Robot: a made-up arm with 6 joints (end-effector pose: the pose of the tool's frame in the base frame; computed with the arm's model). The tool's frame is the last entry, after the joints. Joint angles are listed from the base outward.
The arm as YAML. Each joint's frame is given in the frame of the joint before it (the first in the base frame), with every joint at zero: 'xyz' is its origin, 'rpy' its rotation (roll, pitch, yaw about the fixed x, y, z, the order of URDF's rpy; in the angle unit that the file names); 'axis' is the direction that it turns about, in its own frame. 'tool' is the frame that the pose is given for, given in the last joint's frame.
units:
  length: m
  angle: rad
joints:
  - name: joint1
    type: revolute
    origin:
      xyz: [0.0, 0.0, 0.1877]
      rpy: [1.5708, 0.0, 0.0]
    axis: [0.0, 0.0, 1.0]
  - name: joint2
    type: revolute
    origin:
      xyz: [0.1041, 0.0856, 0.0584]
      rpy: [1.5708, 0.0, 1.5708]
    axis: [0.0, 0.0, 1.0]
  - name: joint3
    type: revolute
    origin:
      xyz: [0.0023, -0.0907, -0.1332]
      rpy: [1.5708, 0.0, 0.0]
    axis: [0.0, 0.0, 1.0]
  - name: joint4
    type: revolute
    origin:
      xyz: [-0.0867, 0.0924, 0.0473]
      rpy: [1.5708, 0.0, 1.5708]
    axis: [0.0, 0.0, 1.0]
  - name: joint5
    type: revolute
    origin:
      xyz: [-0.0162, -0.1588, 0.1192]
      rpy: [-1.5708, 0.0, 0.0]
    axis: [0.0, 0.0, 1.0]
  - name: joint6
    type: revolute
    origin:
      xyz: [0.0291, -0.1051, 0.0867]
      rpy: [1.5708, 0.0, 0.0]
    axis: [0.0, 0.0, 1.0]
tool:
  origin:
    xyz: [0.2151, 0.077, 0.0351]
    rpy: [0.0, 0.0, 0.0]
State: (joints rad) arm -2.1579 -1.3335 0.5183 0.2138 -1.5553 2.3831
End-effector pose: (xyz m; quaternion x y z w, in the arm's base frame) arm 0.0418 -0.1173 0.3516 -0.4797 -0.0963 -0.8237 0.2866
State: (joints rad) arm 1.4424 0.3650 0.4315 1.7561 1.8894 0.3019
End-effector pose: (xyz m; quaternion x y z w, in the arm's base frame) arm 0.0238 0.1766 0.0830 -0.7586 0.2443 0.2848 0.5327
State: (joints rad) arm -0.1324 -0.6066 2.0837 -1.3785 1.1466 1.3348
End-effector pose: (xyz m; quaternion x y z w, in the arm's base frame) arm -0.1064 -0.1672 0.0305 0.0980 0.6322 -0.6875 0.3436
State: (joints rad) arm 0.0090 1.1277 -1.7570 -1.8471 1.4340 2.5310
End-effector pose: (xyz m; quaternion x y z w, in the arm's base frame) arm -0.2774 -0.0480 0.3193 0.2097 -0.9743 0.0636 0.0522
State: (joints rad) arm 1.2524 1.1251 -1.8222 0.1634 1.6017 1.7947
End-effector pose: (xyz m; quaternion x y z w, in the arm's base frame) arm -0.4476 -0.0865 0.1285 -0.2011 -0.6884 0.6520 0.2460
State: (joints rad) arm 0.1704 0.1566 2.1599 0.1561 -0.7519 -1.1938
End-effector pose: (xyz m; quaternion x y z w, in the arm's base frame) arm 0.1332 -0.1156 0.0159 -0.2155 0.5504 -0.3931 0.7044
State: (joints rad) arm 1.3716 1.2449 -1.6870 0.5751 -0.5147 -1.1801
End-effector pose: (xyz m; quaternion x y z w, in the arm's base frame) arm -0.2019 -0.3103 -0.0825 -0.7571 0.6069 0.0290 0.2400
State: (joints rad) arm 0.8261 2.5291 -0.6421 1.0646 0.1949 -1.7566
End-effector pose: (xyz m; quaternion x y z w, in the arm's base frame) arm 0.2570 -0.3145 0.2067 0.9342 0.1264 0.0018 0.3335
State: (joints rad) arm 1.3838 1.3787 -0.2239 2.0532 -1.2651 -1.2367
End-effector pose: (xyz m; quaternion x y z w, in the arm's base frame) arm -0.2546 -0.3359 0.5089 -0.5164 0.3527 -0.7803 0.0046
